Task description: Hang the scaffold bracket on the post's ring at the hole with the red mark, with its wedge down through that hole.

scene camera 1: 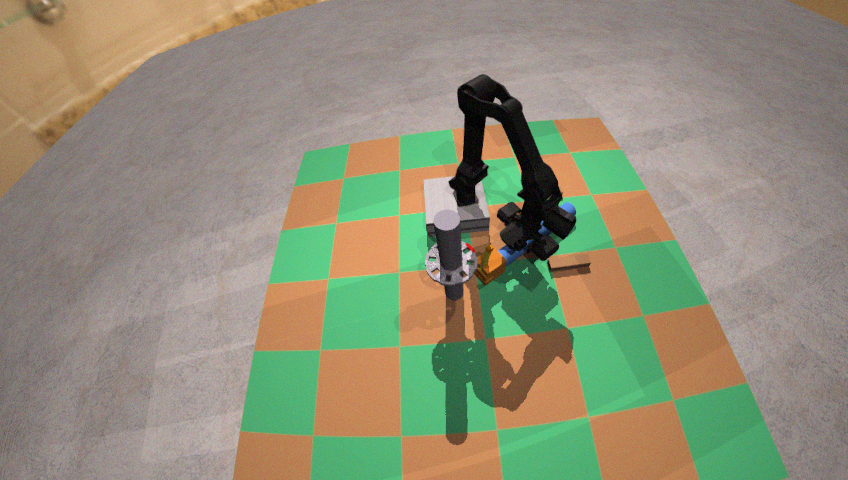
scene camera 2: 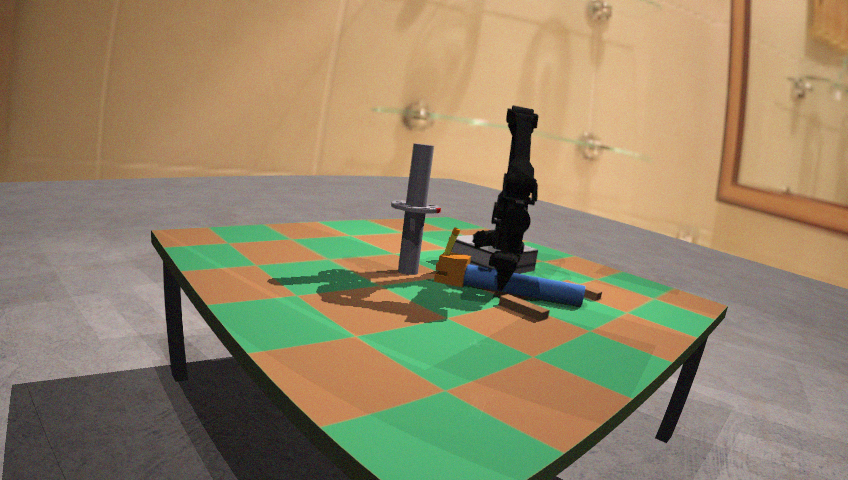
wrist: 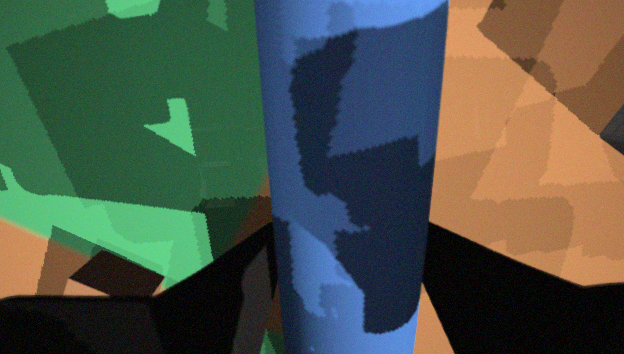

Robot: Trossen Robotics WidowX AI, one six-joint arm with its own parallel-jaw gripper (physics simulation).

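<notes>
The scaffold bracket has a blue tube (scene camera 1: 514,250) (scene camera 2: 538,287) (wrist: 353,140) and an orange head (scene camera 1: 493,263) (scene camera 2: 452,270) with a thin yellowish wedge (scene camera 2: 452,235) sticking up. It lies on the checkered mat, its head near the post. The grey post (scene camera 1: 447,233) (scene camera 2: 418,181) stands upright and carries a ring (scene camera 1: 434,268) (scene camera 2: 404,206) with several holes and a red mark (scene camera 1: 469,247) (scene camera 2: 438,210) on the side facing the bracket. My gripper (scene camera 1: 531,242) (scene camera 2: 502,282) (wrist: 344,230) is low over the mat, its fingers shut on either side of the blue tube near its middle.
The arm's grey base plate (scene camera 1: 441,200) (scene camera 2: 472,249) sits just behind the post. A short brown bar (scene camera 1: 571,263) (scene camera 2: 523,307) lies on the mat under and beside the tube. The checkered mat (scene camera 1: 360,305) (scene camera 2: 470,381) lies on a grey floor.
</notes>
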